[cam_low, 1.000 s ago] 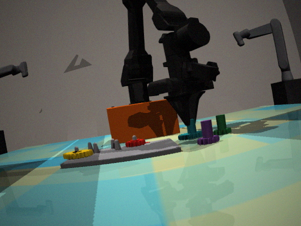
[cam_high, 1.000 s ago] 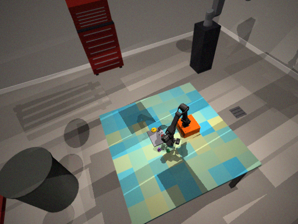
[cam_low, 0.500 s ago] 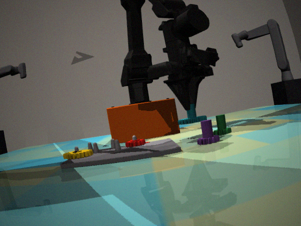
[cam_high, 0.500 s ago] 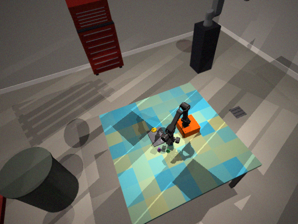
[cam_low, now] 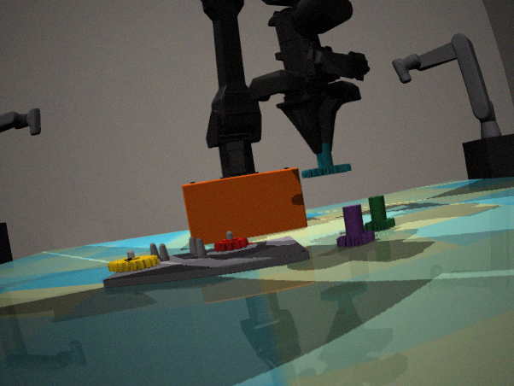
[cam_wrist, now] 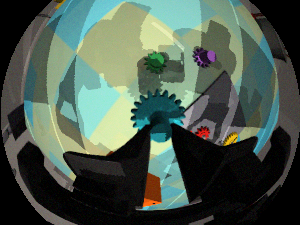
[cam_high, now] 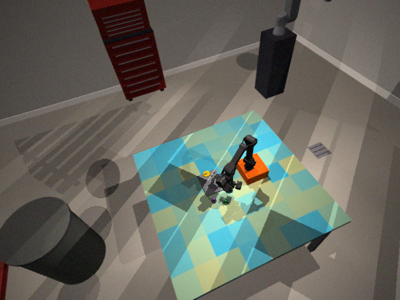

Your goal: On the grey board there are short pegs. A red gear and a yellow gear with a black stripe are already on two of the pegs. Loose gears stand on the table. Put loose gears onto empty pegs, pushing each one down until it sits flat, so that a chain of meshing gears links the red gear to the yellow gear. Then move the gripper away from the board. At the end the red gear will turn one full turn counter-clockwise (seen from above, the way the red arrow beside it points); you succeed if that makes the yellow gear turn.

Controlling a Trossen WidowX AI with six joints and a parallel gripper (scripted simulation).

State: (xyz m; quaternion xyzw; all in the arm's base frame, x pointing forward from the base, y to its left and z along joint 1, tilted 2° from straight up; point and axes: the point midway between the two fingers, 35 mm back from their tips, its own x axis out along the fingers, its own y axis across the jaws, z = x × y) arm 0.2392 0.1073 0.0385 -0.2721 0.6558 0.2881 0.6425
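My gripper tip is now 2 cm short of the red gear, 13 cm to the left of it and 9 cm above it. The rest, counted from my gripper tip: green gear 5 cm ahead, 5 cm to the left, 9 cm below; then red arrow 12 cm to the right, 10 cm below; then teal gear 1 cm below.
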